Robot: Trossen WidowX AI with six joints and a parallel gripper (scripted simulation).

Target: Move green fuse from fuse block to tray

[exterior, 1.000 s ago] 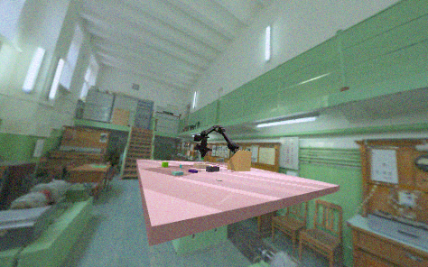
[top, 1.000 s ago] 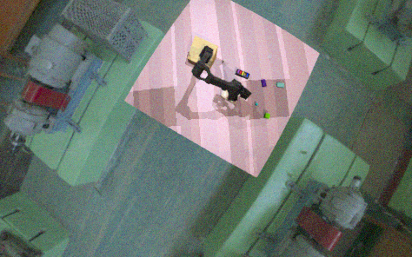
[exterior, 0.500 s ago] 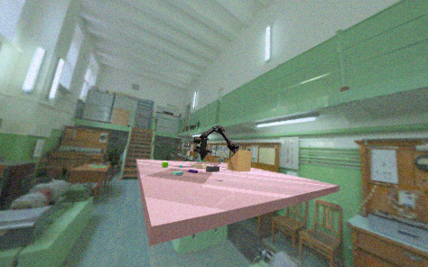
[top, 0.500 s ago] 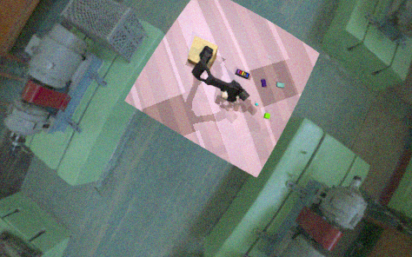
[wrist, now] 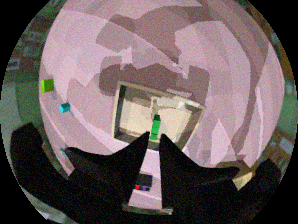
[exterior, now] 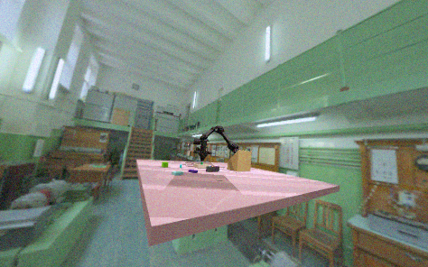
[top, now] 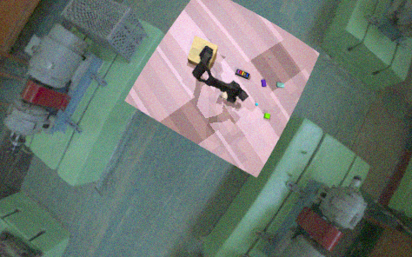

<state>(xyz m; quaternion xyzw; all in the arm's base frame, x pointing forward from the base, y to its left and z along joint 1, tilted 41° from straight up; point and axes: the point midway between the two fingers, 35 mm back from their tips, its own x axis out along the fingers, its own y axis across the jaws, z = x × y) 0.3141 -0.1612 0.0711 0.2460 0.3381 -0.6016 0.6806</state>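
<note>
Right now my gripper tip is 1 cm above the green fuse. The rest, counted from my gripper tip: purple block (19 cm ahead, 24 cm to the left, 5 cm below); then cream tray (5 cm below); then green cube (35 cm ahead, 1 cm to the left, 4 cm below).
</note>
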